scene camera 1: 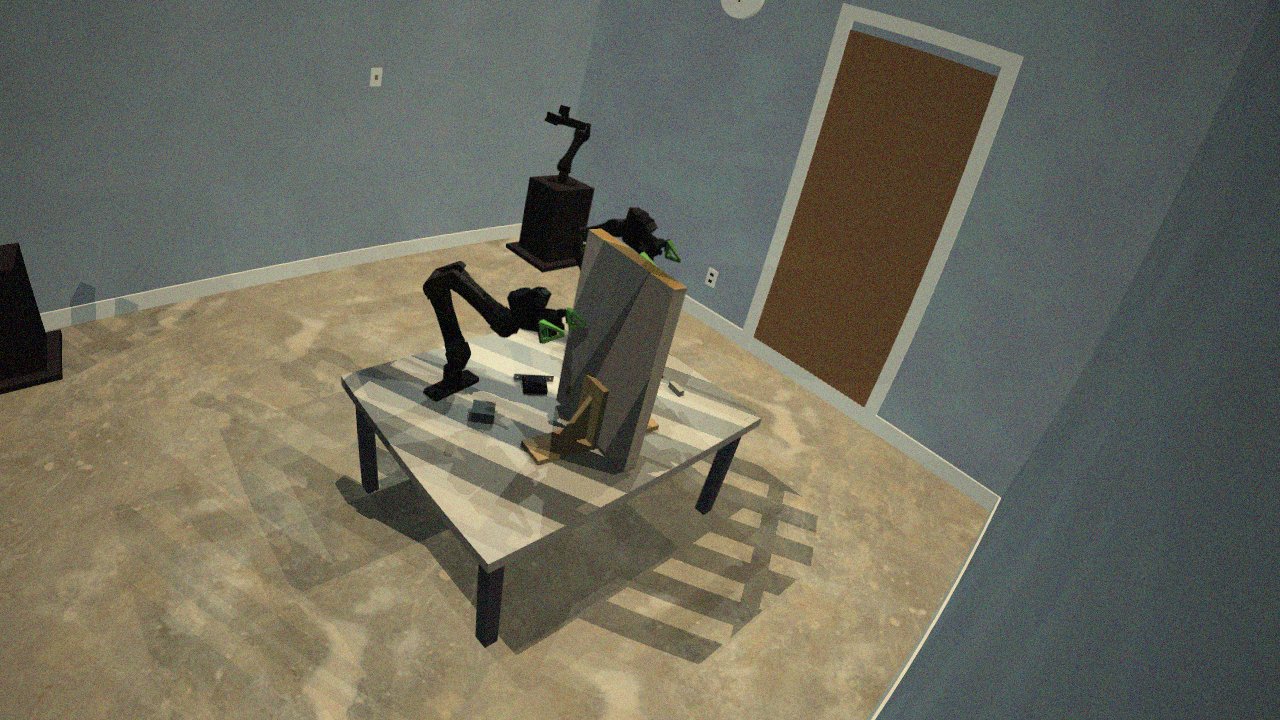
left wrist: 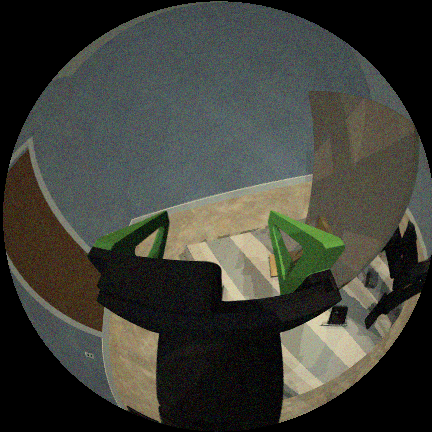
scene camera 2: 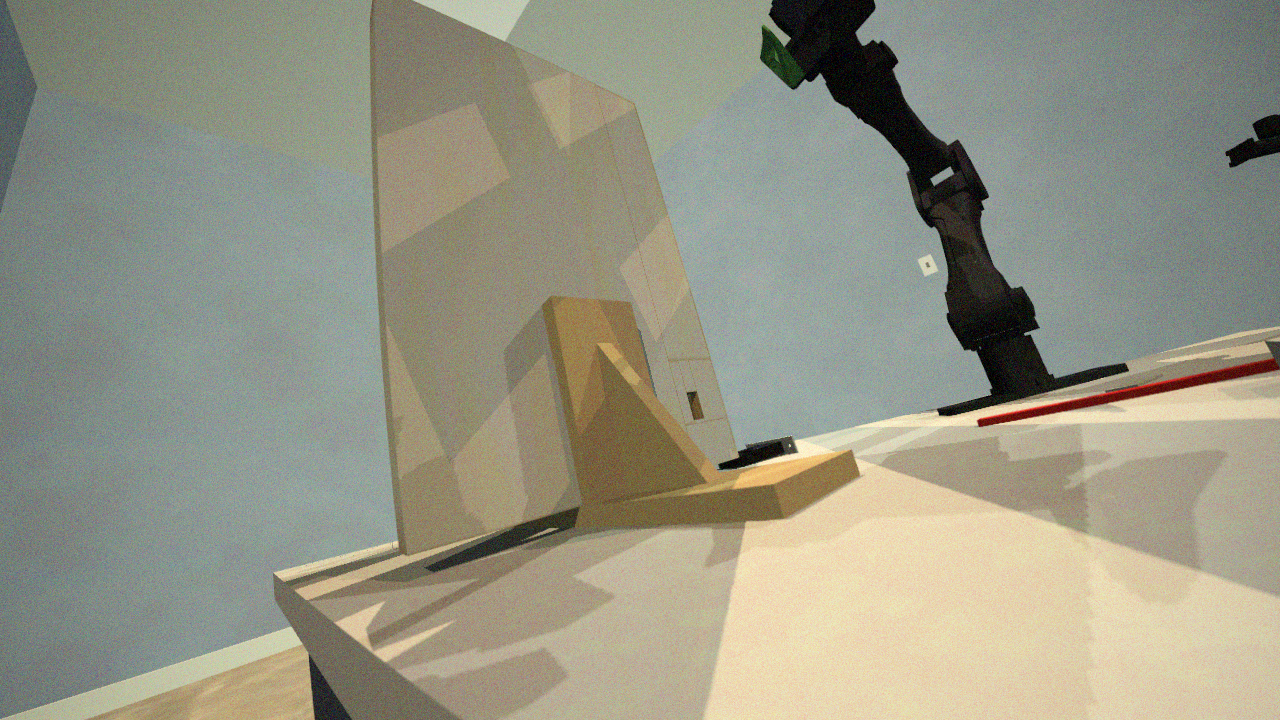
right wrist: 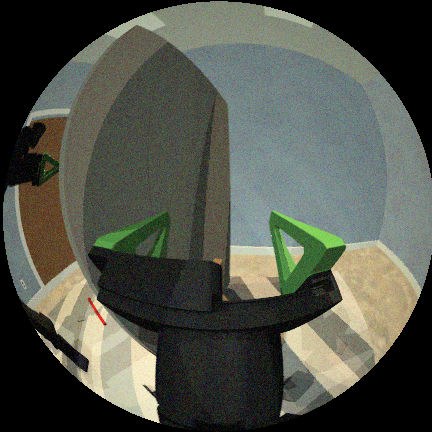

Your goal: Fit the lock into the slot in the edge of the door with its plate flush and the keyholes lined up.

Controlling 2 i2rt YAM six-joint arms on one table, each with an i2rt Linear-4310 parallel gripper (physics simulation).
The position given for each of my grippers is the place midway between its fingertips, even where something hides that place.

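In scene camera 1 I see my right gripper (scene camera 1: pixel 575 328), which is open and holds nothing. Scene camera 2 shows a lock (scene camera 2: pixel 755 452) resting on the table. The left wrist view gives me my left gripper (left wrist: pixel 218 215), open as well, with nothing in its grasp. In the right wrist view I see my left gripper (right wrist: pixel 58 166) and my right gripper (right wrist: pixel 219 216).
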